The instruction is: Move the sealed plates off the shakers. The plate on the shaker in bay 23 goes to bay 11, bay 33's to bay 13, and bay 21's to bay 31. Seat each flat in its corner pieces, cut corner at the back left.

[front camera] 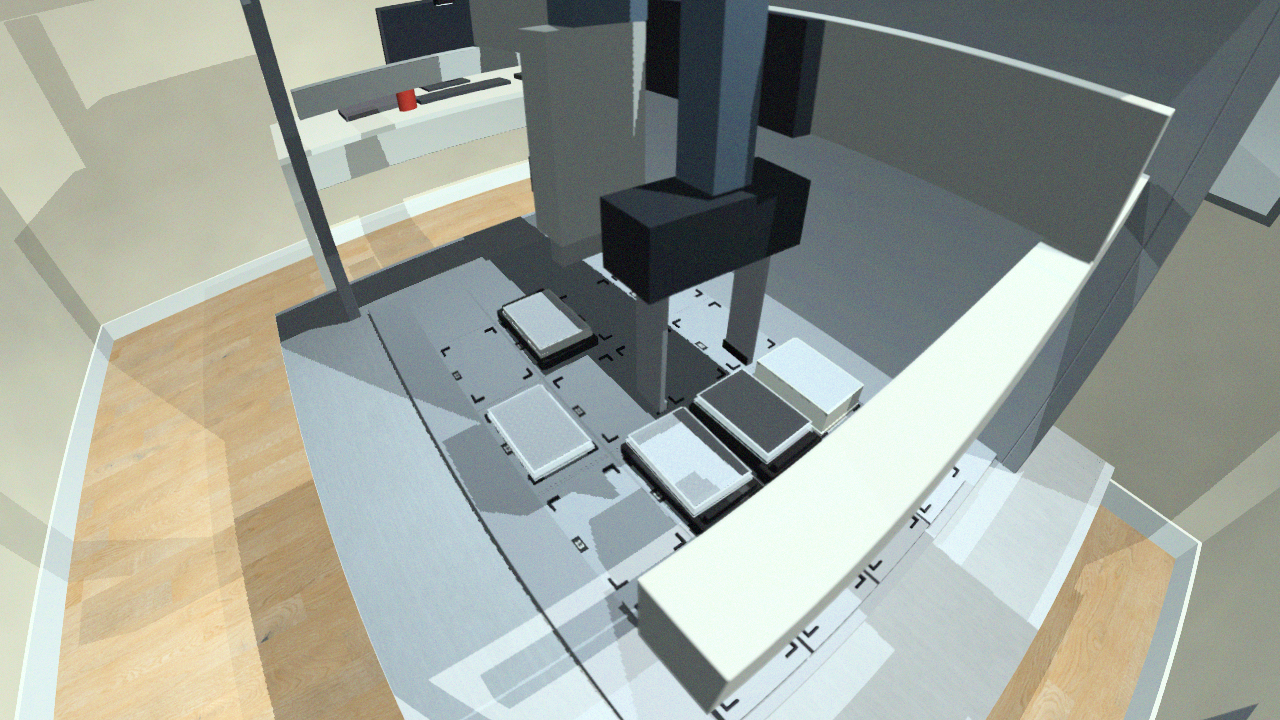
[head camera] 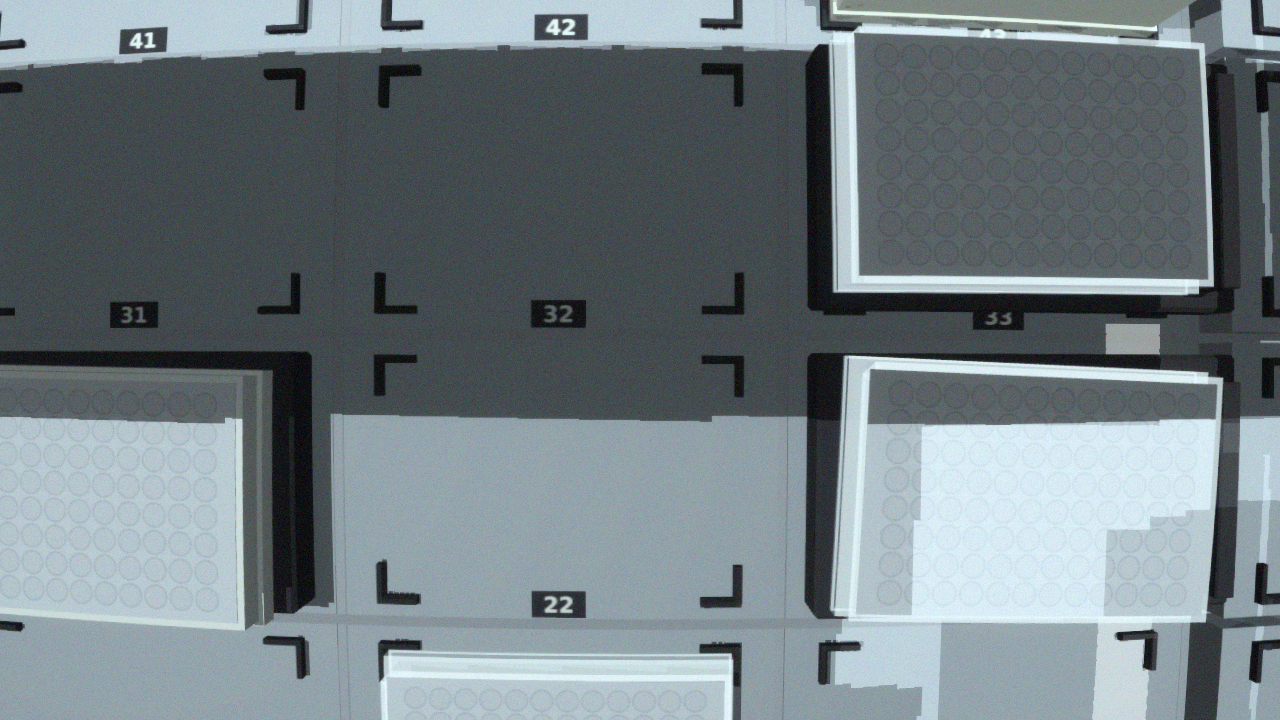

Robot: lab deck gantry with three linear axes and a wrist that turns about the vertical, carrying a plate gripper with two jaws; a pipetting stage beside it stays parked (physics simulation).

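My gripper is open and empty, its jaws hanging wide apart above the deck beside the two right-hand shakers; it does not show in the head view. A sealed plate lies slightly turned on the shaker in bay 23. Another sealed plate, in shadow, sits on the shaker in bay 33. A third sealed plate sits on the bay 21 shaker, cut off in the head view. Bay 31, bay 11 and bay 13 hold no plate.
Another plate lies between bays 11 and 13. A tall pale block stands behind the bay 33 shaker. The grey pipetting stage stands left of the gripper. A white beam crosses the front right.
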